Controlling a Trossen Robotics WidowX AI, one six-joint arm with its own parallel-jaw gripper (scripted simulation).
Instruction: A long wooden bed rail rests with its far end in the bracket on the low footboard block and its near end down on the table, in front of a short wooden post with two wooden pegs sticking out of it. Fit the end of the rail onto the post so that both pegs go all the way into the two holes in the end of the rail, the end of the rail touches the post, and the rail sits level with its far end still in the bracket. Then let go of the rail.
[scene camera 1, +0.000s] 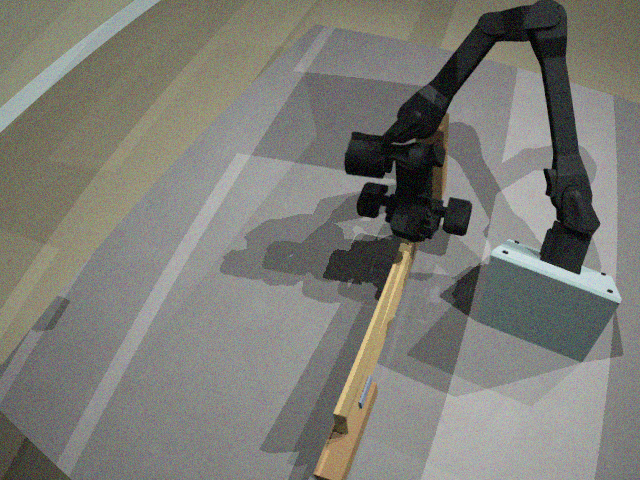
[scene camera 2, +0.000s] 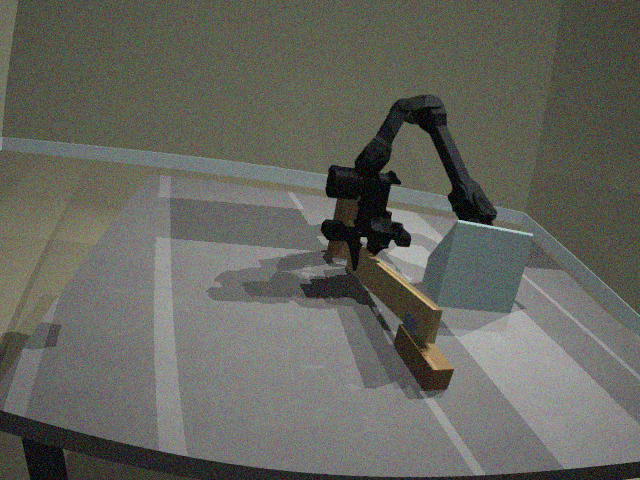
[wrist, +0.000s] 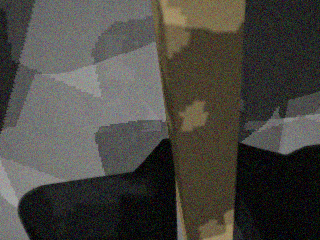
gripper: scene camera 1; scene camera 2; wrist 185, 143
wooden bed rail: scene camera 1; scene camera 2; wrist 200, 56
same spot on wooden bed rail: (scene camera 1: 347, 407) = (scene camera 2: 437, 307)
same spot on gripper: (scene camera 1: 389, 210) = (scene camera 2: 354, 234)
